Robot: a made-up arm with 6 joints. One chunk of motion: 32 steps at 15 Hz.
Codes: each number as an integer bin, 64 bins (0 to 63) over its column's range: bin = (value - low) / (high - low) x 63, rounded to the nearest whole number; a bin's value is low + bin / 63 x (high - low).
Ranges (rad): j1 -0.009..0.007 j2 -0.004..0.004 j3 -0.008..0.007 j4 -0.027..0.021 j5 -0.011..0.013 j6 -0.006..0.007
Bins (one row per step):
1: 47 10 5 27 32 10
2: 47 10 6 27 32 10
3: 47 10 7 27 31 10
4: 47 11 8 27 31 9
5: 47 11 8 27 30 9
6: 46 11 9 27 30 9
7: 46 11 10 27 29 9
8: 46 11 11 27 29 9
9: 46 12 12 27 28 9
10: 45 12 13 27 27 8
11: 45 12 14 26 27 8
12: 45 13 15 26 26 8
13: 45 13 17 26 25 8
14: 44 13 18 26 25 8
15: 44 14 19 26 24 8
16: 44 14 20 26 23 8
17: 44 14 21 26 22 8
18: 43 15 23 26 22 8
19: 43 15 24 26 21 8
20: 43 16 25 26 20 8
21: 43 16 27 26 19 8
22: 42 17 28 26 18 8
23: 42 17 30 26 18 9
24: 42 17 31 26 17 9
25: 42 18 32 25 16 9
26: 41 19 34 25 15 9
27: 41 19 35 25 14 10
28: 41 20 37 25 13 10
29: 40 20 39 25 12 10
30: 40 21 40 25 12 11
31: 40 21 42 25 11 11
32: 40 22 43 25 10 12
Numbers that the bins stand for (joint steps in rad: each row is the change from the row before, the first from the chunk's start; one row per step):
1: 0.00294 -0.00273 -0.00681 -0.00643 0.00119 -0.00394
2: 0.00294 -0.00273 -0.00657 -0.00643 0.00119 -0.00394
3: 0.00294 -0.00273 -0.00633 -0.00643 0.00081 -0.00394
4: 0.00294 -0.00260 -0.00610 -0.00643 0.00081 -0.00414
5: 0.00294 -0.00260 -0.00610 -0.00643 0.00043 -0.00414
6: 0.00268 -0.00260 -0.00586 -0.00643 0.00043 -0.00414
7: 0.00268 -0.00260 -0.00562 -0.00643 0.00005 -0.00414
8: 0.00268 -0.00260 -0.00538 -0.00643 0.00005 -0.00414
9: 0.00268 -0.00248 -0.00514 -0.00643 -0.00033 -0.00414
10: 0.00243 -0.00248 -0.00490 -0.00643 -0.00071 -0.00435
11: 0.00243 -0.00248 -0.00467 -0.00719 -0.00071 -0.00435
12: 0.00243 -0.00235 -0.00443 -0.00719 -0.00110 -0.00435
13: 0.00243 -0.00235 -0.00395 -0.00719 -0.00148 -0.00435
14: 0.00217 -0.00235 -0.00371 -0.00719 -0.00148 -0.00435
15: 0.00217 -0.00222 -0.00348 -0.00719 -0.00186 -0.00435
16: 0.00217 -0.00222 -0.00324 -0.00719 -0.00224 -0.00435
17: 0.00217 -0.00222 -0.00300 -0.00719 -0.00262 -0.00435
18: 0.00192 -0.00210 -0.00252 -0.00719 -0.00262 -0.00435
19: 0.00192 -0.00210 -0.00229 -0.00719 -0.00300 -0.00435
20: 0.00192 -0.00197 -0.00205 -0.00719 -0.00338 -0.00435
21: 0.00192 -0.00197 -0.00157 -0.00719 -0.00376 -0.00435
22: 0.00167 -0.00184 -0.00133 -0.00719 -0.00414 -0.00435
23: 0.00167 -0.00184 -0.00086 -0.00719 -0.00414 -0.00414
24: 0.00167 -0.00184 -0.00062 -0.00719 -0.00452 -0.00414
25: 0.00167 -0.00171 -0.00038 -0.00795 -0.00490 -0.00414
26: 0.00141 -0.00159 0.00010 -0.00795 -0.00529 -0.00414
27: 0.00141 -0.00159 0.00033 -0.00795 -0.00567 -0.00394
28: 0.00141 -0.00146 0.00081 -0.00795 -0.00605 -0.00394
29: 0.00116 -0.00146 0.00129 -0.00795 -0.00643 -0.00394
30: 0.00116 -0.00133 0.00152 -0.00795 -0.00643 -0.00373
31: 0.00116 -0.00133 0.00200 -0.00795 -0.00681 -0.00373
32: 0.00116 -0.00121 0.00224 -0.00795 -0.00719 -0.00352

